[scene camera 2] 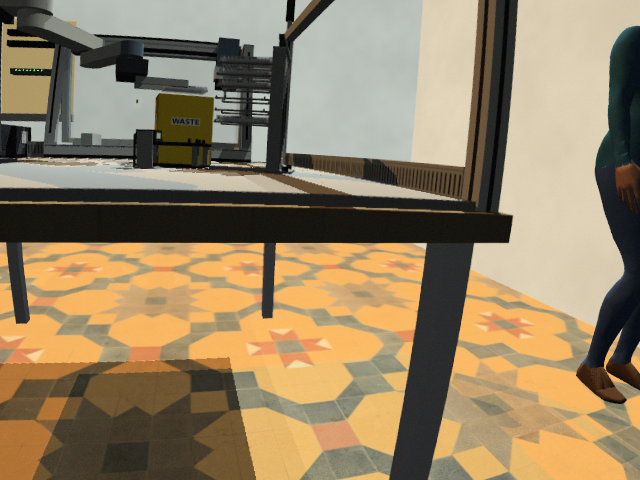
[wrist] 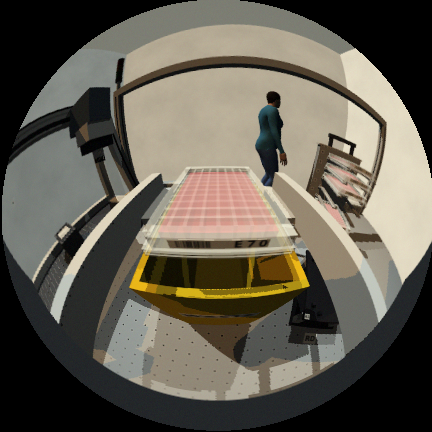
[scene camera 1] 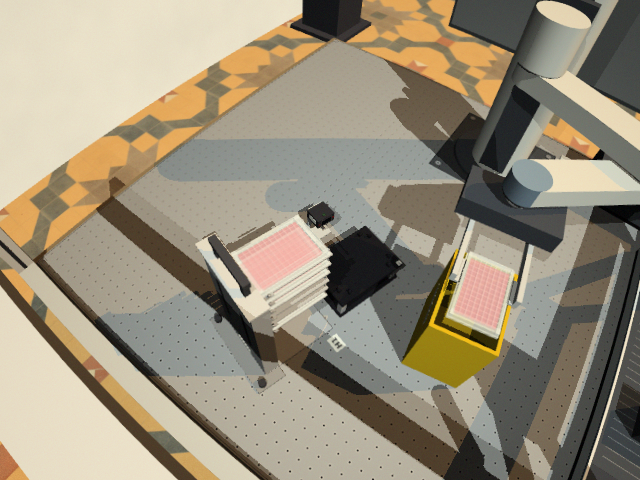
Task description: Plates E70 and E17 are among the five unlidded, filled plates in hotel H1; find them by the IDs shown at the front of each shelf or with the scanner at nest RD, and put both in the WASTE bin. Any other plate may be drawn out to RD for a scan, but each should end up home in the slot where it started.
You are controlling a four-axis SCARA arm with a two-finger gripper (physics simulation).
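Frame: origin at the arm's base, x right, y ahead, z up, level; metres.
Where they show: gripper, fingertip midpoint: [scene camera 2: 185, 86] [wrist: 217, 180] [scene camera 1: 484, 290]; arm's base, link origin: [scene camera 1: 494, 162].
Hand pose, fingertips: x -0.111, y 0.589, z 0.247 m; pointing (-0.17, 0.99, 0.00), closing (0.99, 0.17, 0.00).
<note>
Things, the pixels of their top centre, and the offset from my fingertips.
- plate E70, top centre: [wrist: 217, 184] [scene camera 1: 484, 290] [scene camera 2: 184, 87] dx +0.000, dy -0.002, dz -0.003 m
- yellow WASTE bin, top centre: [wrist: 218, 213] [scene camera 1: 476, 299] [scene camera 2: 184, 97] dx +0.001, dy -0.002, dz -0.034 m
- pink filled plate, top centre: [scene camera 1: 279, 252] [scene camera 2: 248, 60] [wrist: 350, 161] dx +0.282, dy +0.155, dz +0.034 m
- black nest RD, top centre: [scene camera 1: 355, 260] [wrist: 333, 281] [scene camera 2: 174, 138] dx +0.233, dy -0.014, dz -0.164 m
- small black scanner, top centre: [scene camera 1: 320, 210] [scene camera 2: 148, 129] dx +0.360, dy -0.065, dz -0.150 m
My gripper [scene camera 1: 486, 288] [wrist: 217, 180] is shut on plate E70 [scene camera 1: 480, 304] [scene camera 2: 199, 90] [wrist: 217, 212], a clear-rimmed plate with pink wells. Its front label reads E70 in the wrist view. The plate is level, over the mouth of the yellow WASTE bin [scene camera 1: 449, 359] [scene camera 2: 184, 142] [wrist: 220, 292] and slightly above its rim. The plate hides part of the bin's inside. Hotel H1 [scene camera 1: 266, 343] [scene camera 2: 277, 103] [wrist: 316, 172] holds a stack of plates, with a pink filled plate [scene camera 1: 281, 253] on top. Their IDs, E17 included, are not readable here.
The black nest RD [scene camera 1: 367, 268] [wrist: 315, 312] lies between the hotel and the bin. A small black scanner [scene camera 1: 320, 214] stands beside the nest. The arm's column [scene camera 1: 509, 124] rises behind the bin. A person [scene camera 2: 625, 129] [wrist: 270, 130] stands beyond the table.
</note>
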